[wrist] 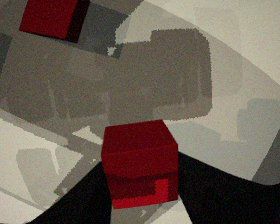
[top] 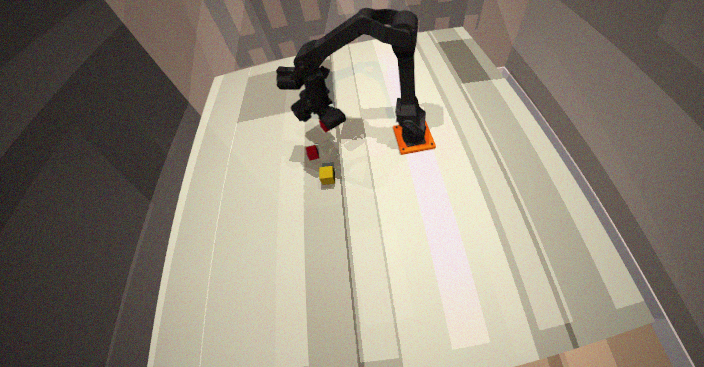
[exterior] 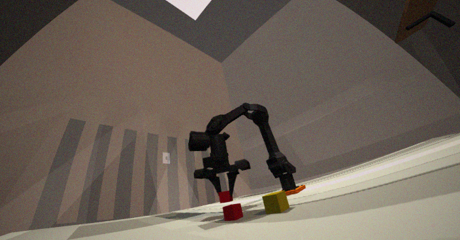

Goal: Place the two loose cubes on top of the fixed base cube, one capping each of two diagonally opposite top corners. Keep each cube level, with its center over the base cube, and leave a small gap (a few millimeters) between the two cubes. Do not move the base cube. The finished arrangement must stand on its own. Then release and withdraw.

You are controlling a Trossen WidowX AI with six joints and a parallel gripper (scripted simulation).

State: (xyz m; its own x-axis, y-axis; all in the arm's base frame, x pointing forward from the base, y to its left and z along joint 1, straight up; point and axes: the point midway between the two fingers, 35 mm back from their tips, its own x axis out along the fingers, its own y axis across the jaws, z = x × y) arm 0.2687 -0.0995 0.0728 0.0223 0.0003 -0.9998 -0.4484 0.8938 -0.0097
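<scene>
The yellow cube is 20 mm ahead of my gripper tip, 180 mm to the left of it and 30 mm below it.
</scene>
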